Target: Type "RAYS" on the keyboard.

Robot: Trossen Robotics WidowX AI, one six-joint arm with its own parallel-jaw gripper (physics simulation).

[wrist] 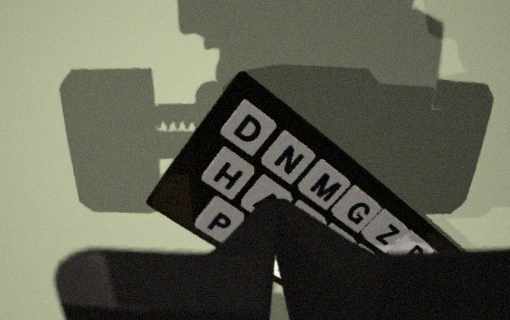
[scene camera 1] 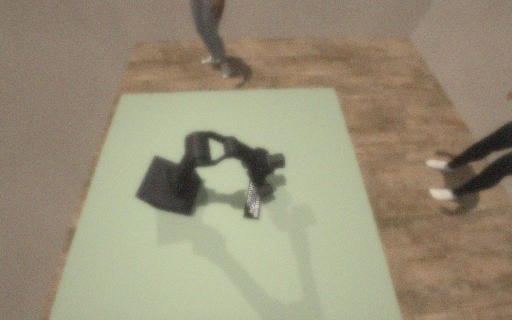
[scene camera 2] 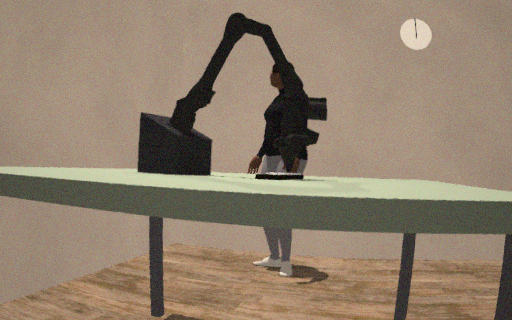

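The black keyboard with light grey keys lies flat on the table, slanted in the wrist view. In the wrist view the D key, N key, H key and P key are readable, and the A key is partly hidden by the fingertips. My gripper is shut and empty, pointing down. Its tips are at the A key, at or very close to the key tops; contact cannot be told. The fingers hide much of the lower rows. The arm hides part of the keyboard in scene camera 1.
The arm's dark base block stands on the pale green table, left of the keyboard in both scene views. People stand on the wooden floor beyond the table. A round clock hangs on the wall.
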